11 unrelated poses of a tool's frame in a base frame.
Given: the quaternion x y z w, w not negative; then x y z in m.
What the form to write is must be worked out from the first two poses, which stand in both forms.
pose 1, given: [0.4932 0.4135 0.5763 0.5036 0.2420 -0.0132 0.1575]
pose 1, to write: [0.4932 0.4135 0.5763 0.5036 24.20 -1.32 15.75]
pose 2, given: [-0.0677 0.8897 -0.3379 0.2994 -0.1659 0.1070 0.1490]
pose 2, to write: [-0.0677 0.8897 -0.3379 0.2994 -16.59 10.70 14.90]
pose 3, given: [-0.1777 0.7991 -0.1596 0.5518 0.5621 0.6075 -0.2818]
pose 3, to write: [-0.1777 0.7991 -0.1596 0.5518 56.21 60.75 -28.18]
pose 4, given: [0.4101 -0.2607 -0.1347 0.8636 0.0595 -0.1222 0.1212]
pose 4, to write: [0.4101 -0.2607 -0.1347 0.8636 5.95 -12.22 12.12]
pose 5, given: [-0.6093 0.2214 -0.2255 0.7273 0.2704 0.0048 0.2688]
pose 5, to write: [-0.6093 0.2214 -0.2255 0.7273 27.04 0.48 26.88]
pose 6, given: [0.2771 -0.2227 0.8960 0.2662 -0.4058 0.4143 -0.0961]
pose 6, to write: [0.2771 -0.2227 0.8960 0.2662 -40.58 41.43 -9.61]
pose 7, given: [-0.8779 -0.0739 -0.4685 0.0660 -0.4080 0.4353 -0.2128]
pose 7, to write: [-0.8779 -0.0739 -0.4685 0.0660 -40.80 43.53 -21.28]
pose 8, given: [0.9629 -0.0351 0.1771 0.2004 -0.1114 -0.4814 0.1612]
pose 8, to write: [0.9629 -0.0351 0.1771 0.2004 -11.14 -48.14 16.12]
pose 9, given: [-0.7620 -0.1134 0.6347 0.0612 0.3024 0.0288 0.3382]
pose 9, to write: [-0.7620 -0.1134 0.6347 0.0612 30.24 2.88 33.82]
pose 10, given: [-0.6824 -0.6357 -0.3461 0.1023 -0.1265 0.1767 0.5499]
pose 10, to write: [-0.6824 -0.6357 -0.3461 0.1023 -12.65 17.67 54.99]
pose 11, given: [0.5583 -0.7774 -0.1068 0.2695 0.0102 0.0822 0.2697]
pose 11, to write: [0.5583 -0.7774 -0.1068 0.2695 1.02 8.22 26.97]
